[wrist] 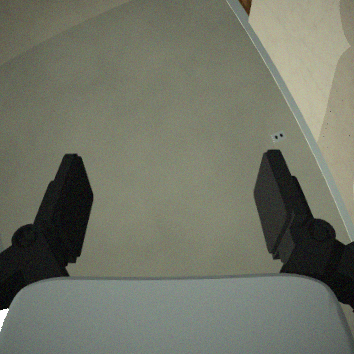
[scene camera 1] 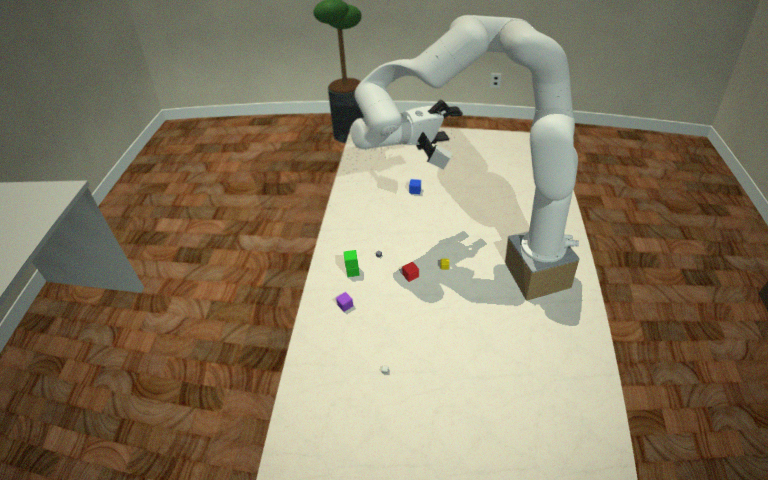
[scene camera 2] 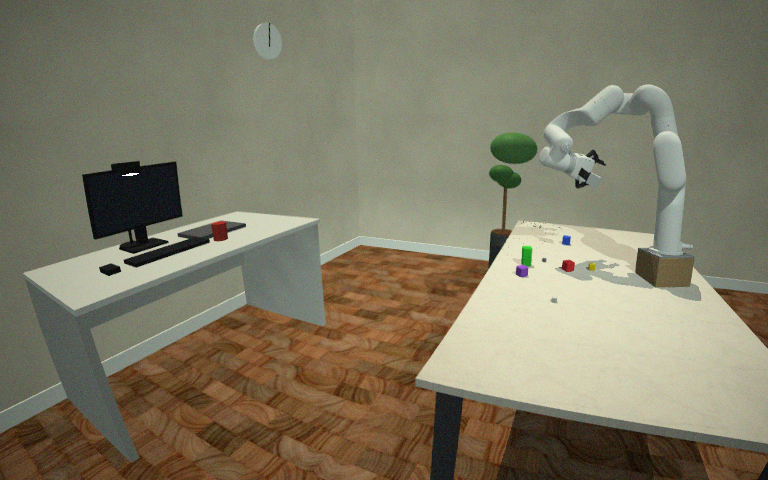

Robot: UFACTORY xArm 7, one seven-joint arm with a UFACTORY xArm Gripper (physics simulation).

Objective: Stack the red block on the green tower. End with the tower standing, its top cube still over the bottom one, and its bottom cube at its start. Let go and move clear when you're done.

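Pixels of known places: gripper, fingertip midpoint: [wrist: 172,172] [scene camera 1: 453,123] [scene camera 2: 599,173]; arm's base, origin of the base link: [scene camera 1: 543,247] [scene camera 2: 665,251].
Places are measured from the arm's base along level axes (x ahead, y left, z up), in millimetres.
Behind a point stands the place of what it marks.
The red block [scene camera 1: 410,271] @(y 53, x 360, z -68 mm) [scene camera 2: 568,266] @(y 61, x 359, z -81 mm) lies flat on the white table [scene camera 1: 453,407] @(y 430, x 227, z -103 mm) [scene camera 2: 594,350] @(y 600, x 276, z -103 mm), turned a little, partly in the arm's shadow. The green tower [scene camera 1: 351,263] @(y 55, x 519, z -49 mm) [scene camera 2: 526,255] @(y 55, x 523, z -60 mm) stands upright near the table's left edge, one green cube on another, apart from the red block. My gripper [scene camera 1: 451,123] @(y -204, x 263, z 243 mm) [scene camera 2: 599,169] @(y -204, x 263, z 243 mm) [wrist: 172,172] @(y -204, x 263, z 243 mm) is open and empty. It is high above the far part of the table, tilted well off vertical, far from both the block and the tower. In the wrist view its fingers stand wide apart in front of the wall; the red block and tower do not show there.
A purple cube [scene camera 1: 344,301] @(y 169, x 521, z -70 mm) [scene camera 2: 521,271] @(y 178, x 523, z -81 mm) lies close to the tower on the near side. A small dark piece [scene camera 1: 378,254] @(y -24, x 458, z -91 mm) [scene camera 2: 544,259] @(y -25, x 456, z -92 mm) lies between tower and red block. A yellow cube [scene camera 1: 445,263] @(y 7, x 266, z -79 mm) [scene camera 2: 591,266] @(y 10, x 270, z -86 mm), blue cube [scene camera 1: 415,186] @(y -314, x 373, z -69 mm) [scene camera 2: 566,240] @(y -314, x 375, z -81 mm) and small white piece [scene camera 1: 385,369] @(y 350, x 393, z -87 mm) [scene camera 2: 553,300] @(y 353, x 396, z -96 mm) lie farther off.
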